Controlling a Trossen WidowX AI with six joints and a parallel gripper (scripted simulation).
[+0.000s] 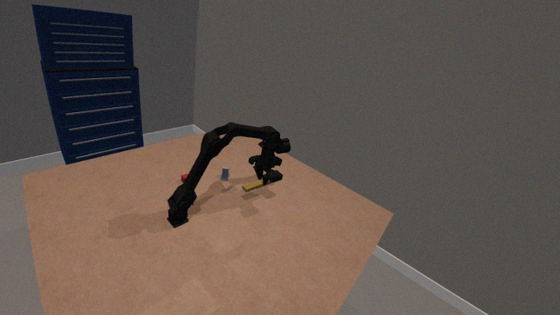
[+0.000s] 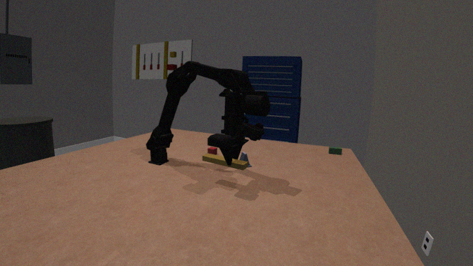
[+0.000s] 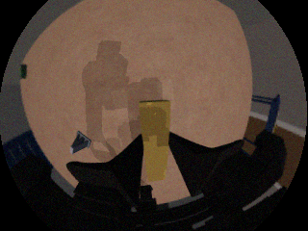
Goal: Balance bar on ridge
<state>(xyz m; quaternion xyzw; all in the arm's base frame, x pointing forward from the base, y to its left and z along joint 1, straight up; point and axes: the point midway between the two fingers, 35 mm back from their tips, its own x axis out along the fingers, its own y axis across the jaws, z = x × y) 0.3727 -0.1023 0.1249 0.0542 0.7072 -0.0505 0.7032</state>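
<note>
My gripper tip is now 3 cm past the yellow bar. From my gripper tip the other things lie so: red cube 22 cm behind, 31 cm to the left, 7 cm below; green block 37 cm ahead, 60 cm to the left, 7 cm below.
</note>
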